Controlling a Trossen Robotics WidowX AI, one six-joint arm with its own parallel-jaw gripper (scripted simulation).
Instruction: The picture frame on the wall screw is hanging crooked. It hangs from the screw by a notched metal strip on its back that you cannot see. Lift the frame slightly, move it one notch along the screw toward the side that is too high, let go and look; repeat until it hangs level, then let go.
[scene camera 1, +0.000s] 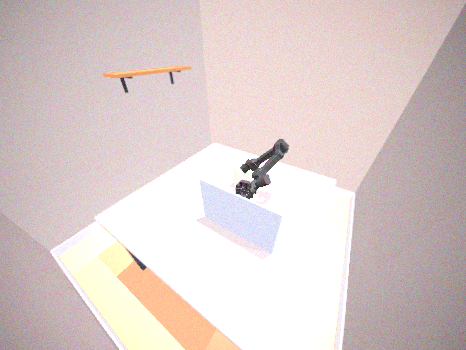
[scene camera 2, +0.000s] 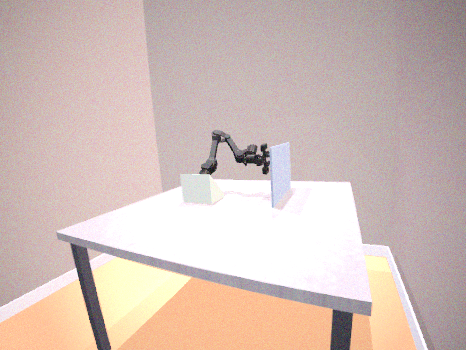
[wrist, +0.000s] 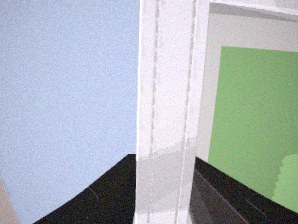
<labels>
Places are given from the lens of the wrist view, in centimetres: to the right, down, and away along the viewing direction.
my gripper (wrist: 160, 164): 0, 2, 10
picture frame (wrist: 211, 86): 2, -1, 9
light blue wall panel (wrist: 75, 75): -3, -2, 10
</labels>
